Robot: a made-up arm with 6 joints.
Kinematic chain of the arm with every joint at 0, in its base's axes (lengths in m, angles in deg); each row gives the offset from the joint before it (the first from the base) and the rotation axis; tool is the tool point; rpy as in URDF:
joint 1: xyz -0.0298 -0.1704 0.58 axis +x
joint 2: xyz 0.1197 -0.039 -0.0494 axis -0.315 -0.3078 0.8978
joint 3: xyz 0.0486 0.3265 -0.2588 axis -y
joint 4: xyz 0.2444 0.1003 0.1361 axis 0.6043 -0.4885 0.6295
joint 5: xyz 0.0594 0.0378 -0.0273 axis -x
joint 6: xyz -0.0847 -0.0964 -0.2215 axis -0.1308 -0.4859 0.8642
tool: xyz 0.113 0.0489 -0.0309 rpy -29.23 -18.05 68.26
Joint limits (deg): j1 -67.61..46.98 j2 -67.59..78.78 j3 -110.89..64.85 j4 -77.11..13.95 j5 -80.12..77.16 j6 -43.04..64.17
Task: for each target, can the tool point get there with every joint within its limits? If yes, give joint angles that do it. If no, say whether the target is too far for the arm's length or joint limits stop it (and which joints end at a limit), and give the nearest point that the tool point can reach.
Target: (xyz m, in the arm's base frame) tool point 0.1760 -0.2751 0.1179
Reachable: yes | joints -33.47 27.43 -81.84 -57.99 37.89 16.65
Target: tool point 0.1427 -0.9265 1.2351
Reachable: no: joint limits stop it (at a limit: joint 1, joint 2, joint 3, joint 6) | nearest point 0.0419 -0.8220 0.5324 | short by 0.718 m
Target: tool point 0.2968 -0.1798 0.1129
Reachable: yes | joints -22.10 0.60 -18.18 -35.20 15.68 -25.50
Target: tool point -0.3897 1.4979 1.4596
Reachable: no: too far | nearest point -0.0441 0.6369 0.8205 | short by 1.127 m
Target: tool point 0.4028 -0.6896 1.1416
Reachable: no: joint limits stop it (at a limit: joint 1, joint 2, joint 4, joint 5, joint 6) | nearest point 0.4009 -0.4990 0.6921 | short by 0.488 m
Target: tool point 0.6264 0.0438 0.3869
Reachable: yes | joints 4.36 -35.47 50.39 -29.18 -36.37 0.66
